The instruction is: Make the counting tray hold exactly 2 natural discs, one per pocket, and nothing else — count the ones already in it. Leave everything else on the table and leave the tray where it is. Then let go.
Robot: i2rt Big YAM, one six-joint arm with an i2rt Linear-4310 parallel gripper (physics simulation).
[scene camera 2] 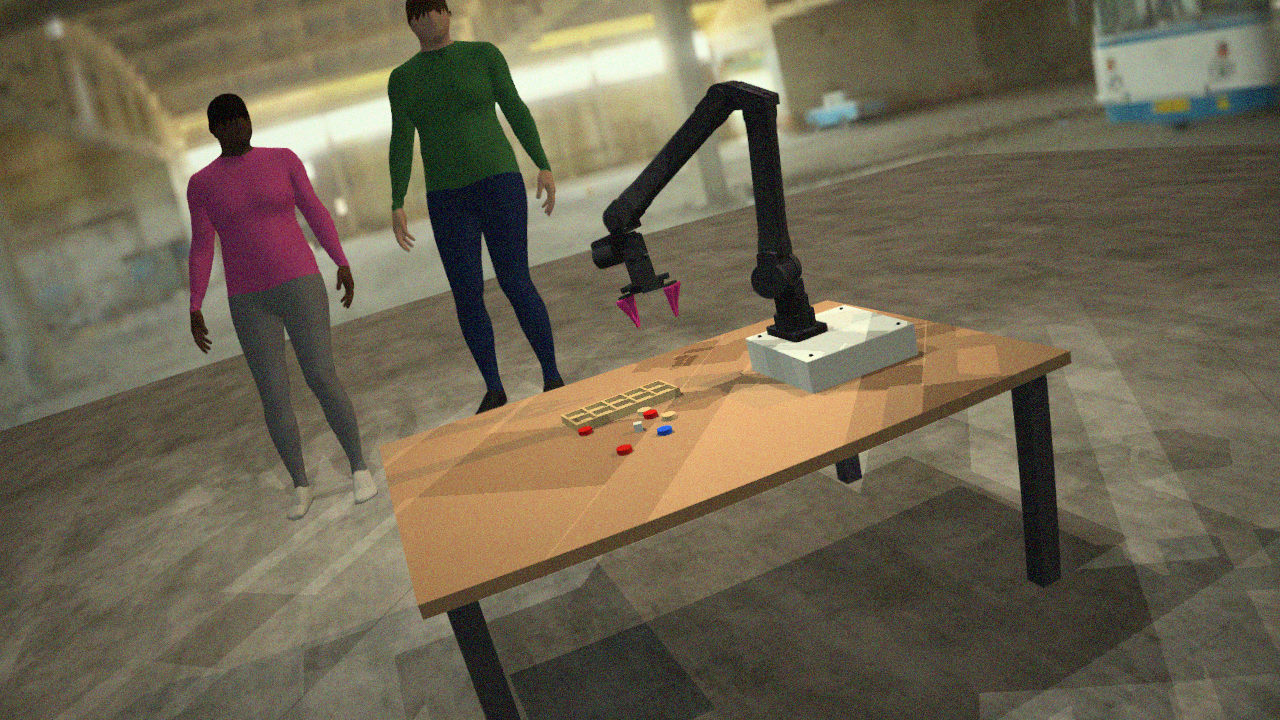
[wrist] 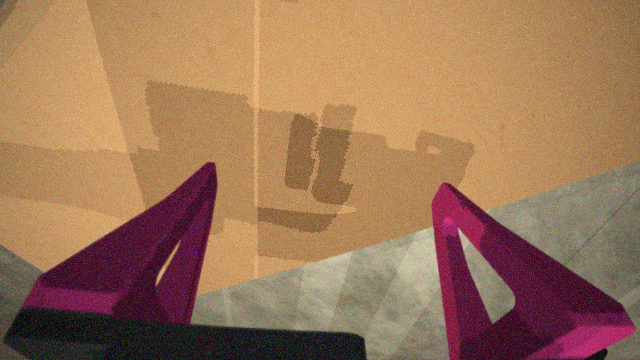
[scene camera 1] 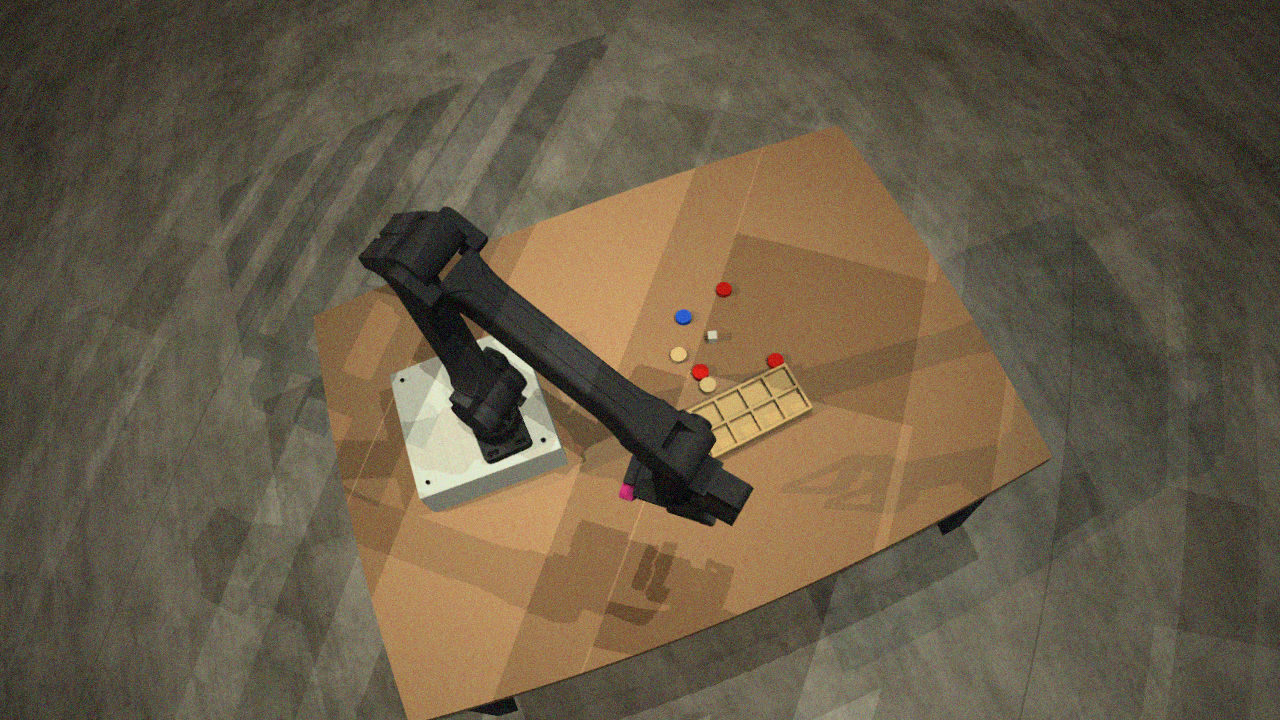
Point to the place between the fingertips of the gripper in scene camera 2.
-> At 658, 321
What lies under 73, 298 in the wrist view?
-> The gripper.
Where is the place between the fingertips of the gripper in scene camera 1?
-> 671, 501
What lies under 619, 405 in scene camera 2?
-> A counting tray.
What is the gripper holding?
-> Nothing.
